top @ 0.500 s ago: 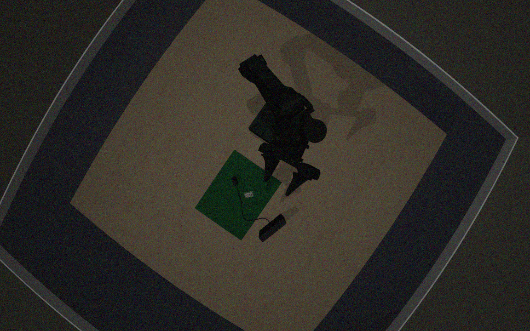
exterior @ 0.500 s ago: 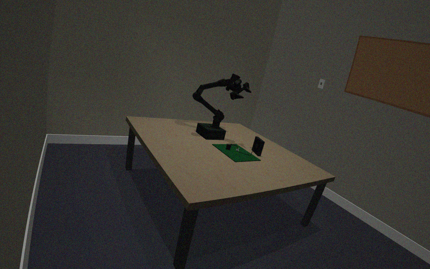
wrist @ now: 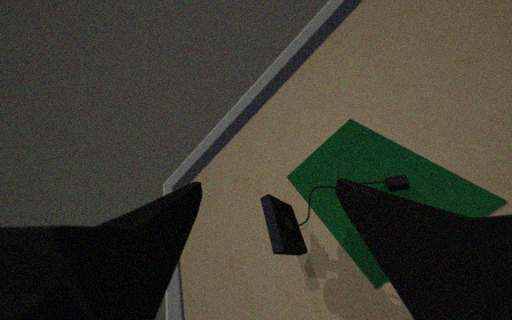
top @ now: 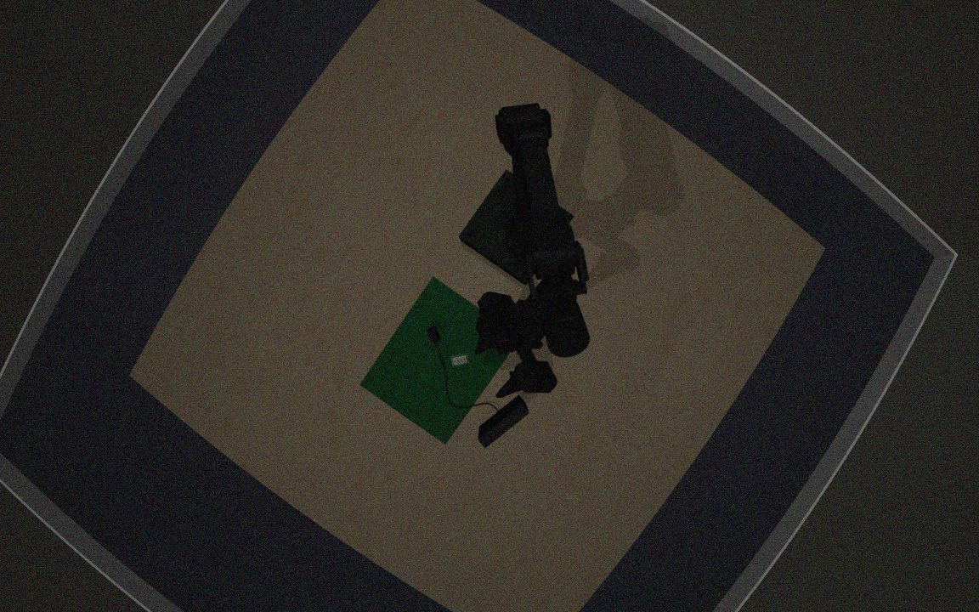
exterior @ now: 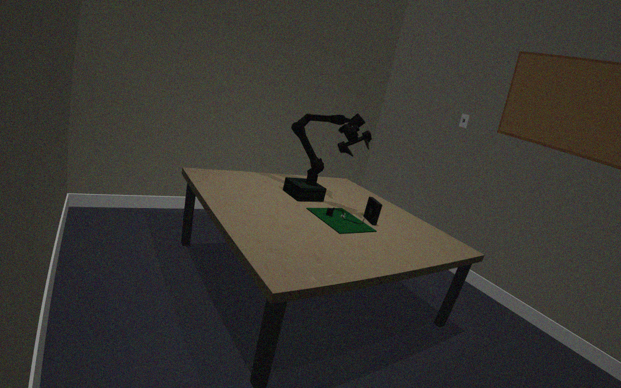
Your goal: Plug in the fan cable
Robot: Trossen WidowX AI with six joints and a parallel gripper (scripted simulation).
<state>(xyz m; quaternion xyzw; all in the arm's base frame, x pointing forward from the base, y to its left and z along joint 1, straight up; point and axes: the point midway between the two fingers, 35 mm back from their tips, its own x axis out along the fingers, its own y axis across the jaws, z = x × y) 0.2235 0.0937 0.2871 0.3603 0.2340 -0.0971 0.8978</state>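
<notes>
Right now my gripper tip is 330 mm above the dark fan plug, 130 mm to the left of it and 40 mm short of it. From my gripper tip the other things lie so: green board: 360 mm below, 80 mm to the right, 80 mm ahead; then white-framed fan header: 350 mm below, 50 mm ahead, 40 mm to the right; then black fan: 290 mm below, 100 mm to the left, 90 mm ahead.
</notes>
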